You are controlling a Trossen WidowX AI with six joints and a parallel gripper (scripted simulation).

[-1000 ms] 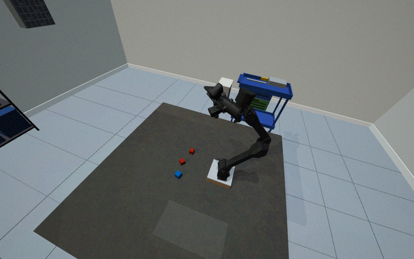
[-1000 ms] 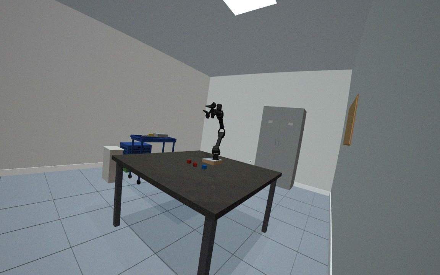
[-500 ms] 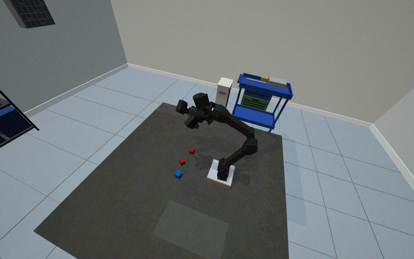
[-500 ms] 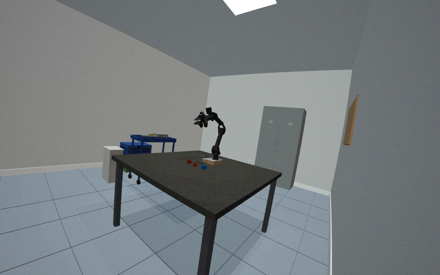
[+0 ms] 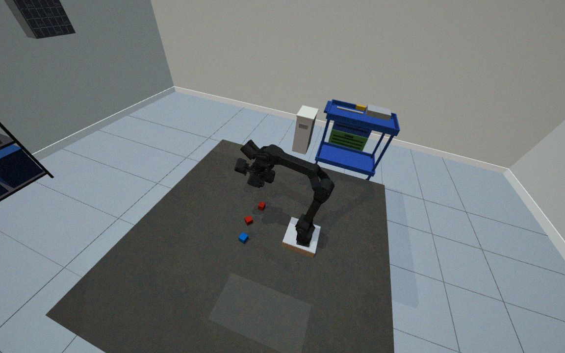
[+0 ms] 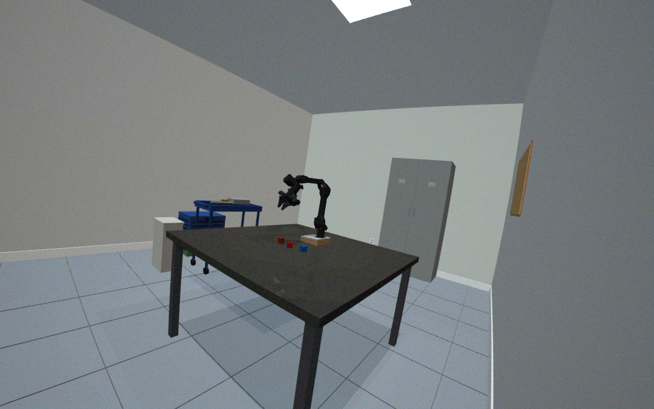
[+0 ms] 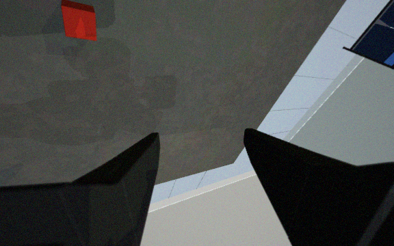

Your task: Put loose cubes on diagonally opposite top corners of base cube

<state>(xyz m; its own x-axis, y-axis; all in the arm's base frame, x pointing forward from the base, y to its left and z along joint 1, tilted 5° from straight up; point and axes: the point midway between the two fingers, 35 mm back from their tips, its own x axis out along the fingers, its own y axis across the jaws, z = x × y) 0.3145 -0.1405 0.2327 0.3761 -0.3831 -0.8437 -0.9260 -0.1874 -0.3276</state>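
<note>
The blue base cube lies 230 mm below my gripper tip, 220 mm to the left of it and 20 mm behind it.
</note>
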